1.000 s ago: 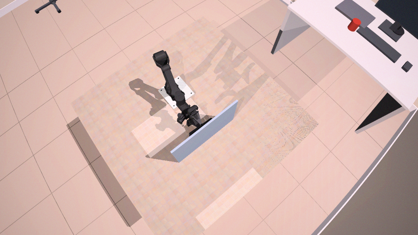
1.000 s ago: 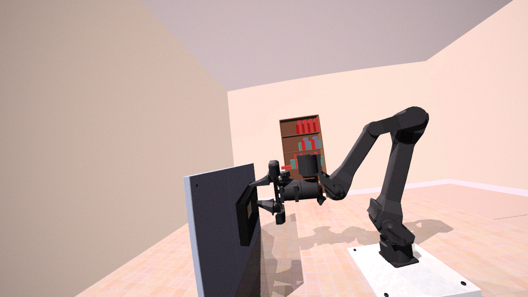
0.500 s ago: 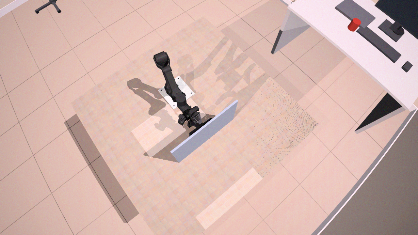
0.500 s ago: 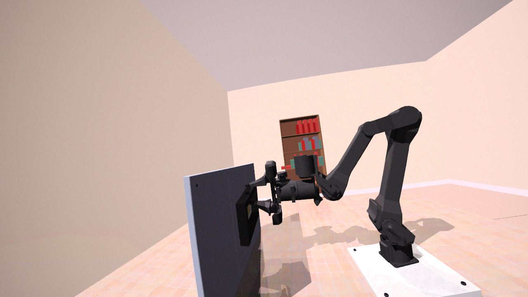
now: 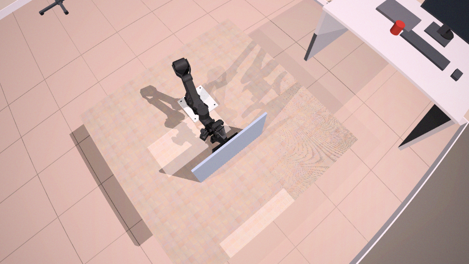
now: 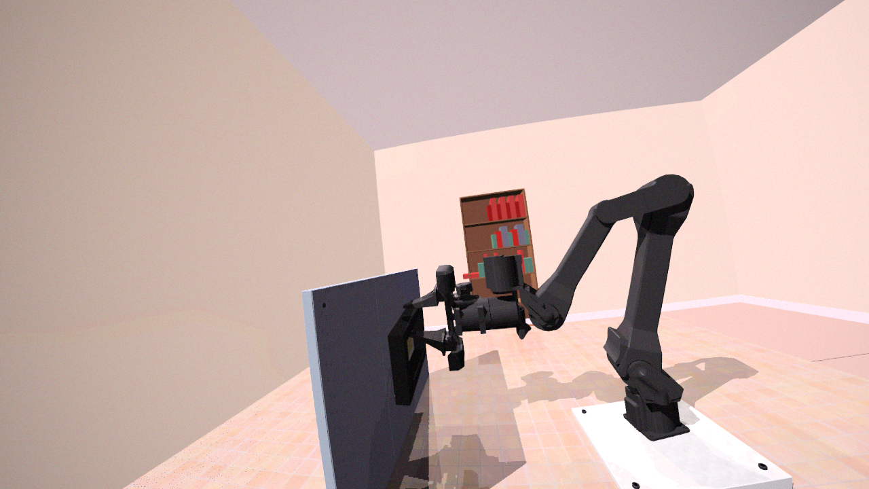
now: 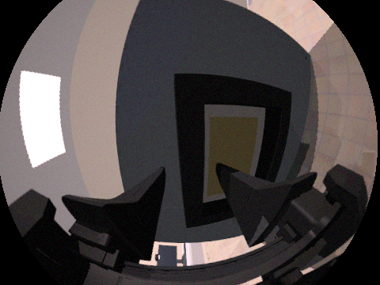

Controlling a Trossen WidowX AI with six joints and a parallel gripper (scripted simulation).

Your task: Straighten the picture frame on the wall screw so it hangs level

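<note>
Right now the picture frame is 1 cm ahead of my gripper tip, 1 cm to the right of it and 5 cm below it. Round my gripper tip: wall panel (2 cm ahead, 1 cm to the left, 6 cm below).
</note>
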